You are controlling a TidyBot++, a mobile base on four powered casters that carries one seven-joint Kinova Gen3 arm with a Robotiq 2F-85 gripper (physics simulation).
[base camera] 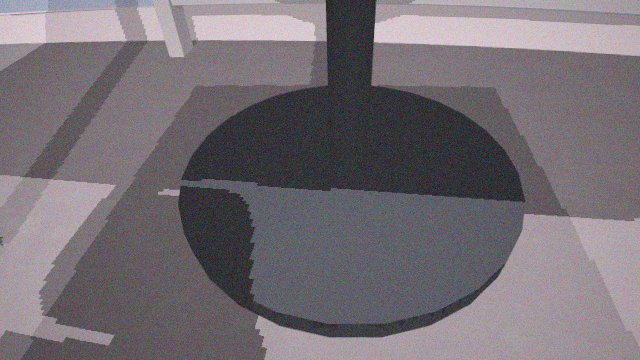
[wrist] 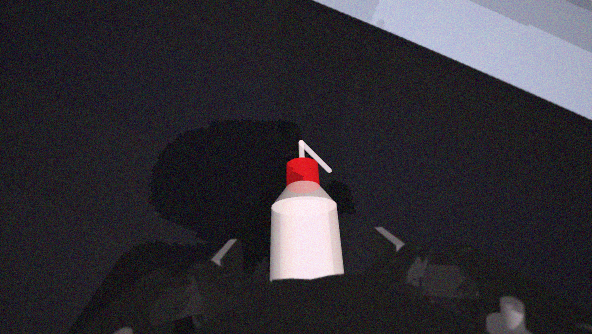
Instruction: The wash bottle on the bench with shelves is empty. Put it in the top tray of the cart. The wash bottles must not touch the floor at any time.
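Places are measured from the arm's base along level axes (x right, y ahead, z up), in metres.
Pixels of known places: gripper, fingertip midpoint: [wrist: 306, 247].
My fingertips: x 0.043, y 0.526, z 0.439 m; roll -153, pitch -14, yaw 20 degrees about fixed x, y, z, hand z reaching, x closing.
Observation:
For each thing: its middle in the pictures, then the offset to it from my fingertips. "pt": a spot on its surface instead.
- white wash bottle at the middle of its body: [wrist: 311, 223] dx +0.009, dy +0.033, dz -0.050 m
- pale slanted leg at a spot on its surface: [base camera: 170, 30] pt dx -0.461, dy +0.391, dz -0.769 m
A white wash bottle [wrist: 306, 240] with a red cap and a thin bent white spout shows in the middle of the wrist view, in front of a dark surface. Its lower end is hidden behind the dark gripper body. My gripper [wrist: 306, 247] is open, with one fingertip to the left and one to the right of the bottle in the wrist view, both apart from it. The bottle is not held. Whether the bottle lies between the fingers in depth is hard to tell. The cart and its top tray do not show in either view.
In the base camera view, a dark round pedestal base [base camera: 380, 250] with a dark upright post [base camera: 351, 45] stands on the floor ahead. A pale slanted leg [base camera: 170, 30] stands behind it at the upper left. A pale area lies past the dark surface's edge at the wrist view's upper right.

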